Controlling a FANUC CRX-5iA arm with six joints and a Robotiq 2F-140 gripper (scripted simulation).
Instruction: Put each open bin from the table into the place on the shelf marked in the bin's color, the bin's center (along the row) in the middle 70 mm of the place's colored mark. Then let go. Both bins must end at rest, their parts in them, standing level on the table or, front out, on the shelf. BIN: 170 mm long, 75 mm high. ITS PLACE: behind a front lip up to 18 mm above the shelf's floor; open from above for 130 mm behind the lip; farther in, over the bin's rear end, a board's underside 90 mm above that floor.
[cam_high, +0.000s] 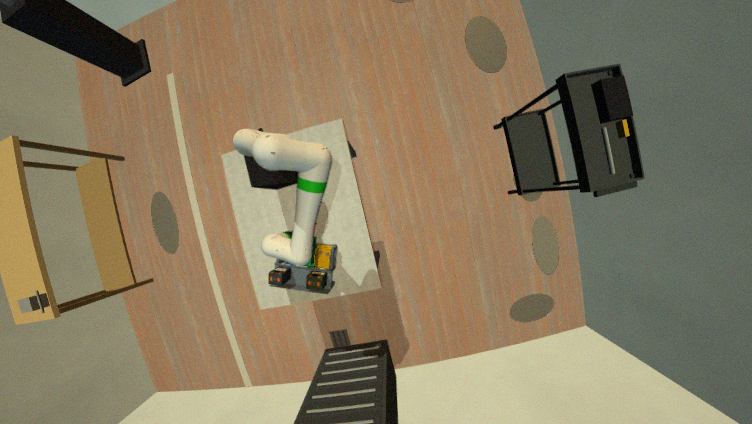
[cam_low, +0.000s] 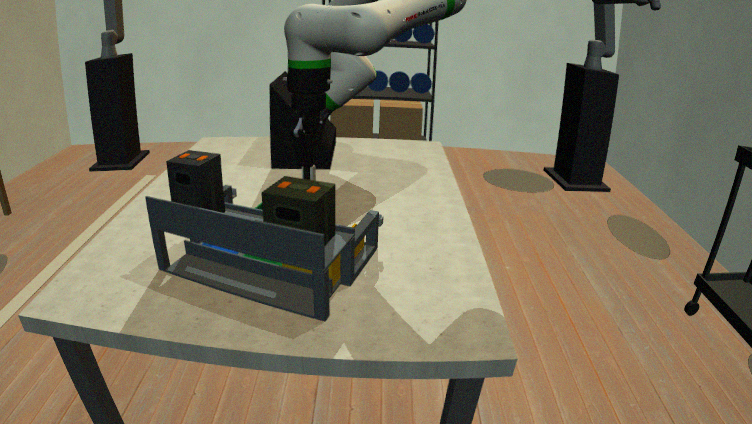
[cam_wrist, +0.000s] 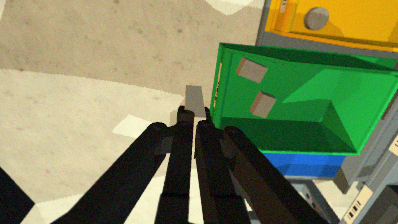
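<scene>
Right now my hand is 11 cm short of the green bin, 5 cm to the left of it and 5 cm above it. Round my hand: yellow bin (20 cm ahead, 4 cm to the left, 5 cm below).
</scene>
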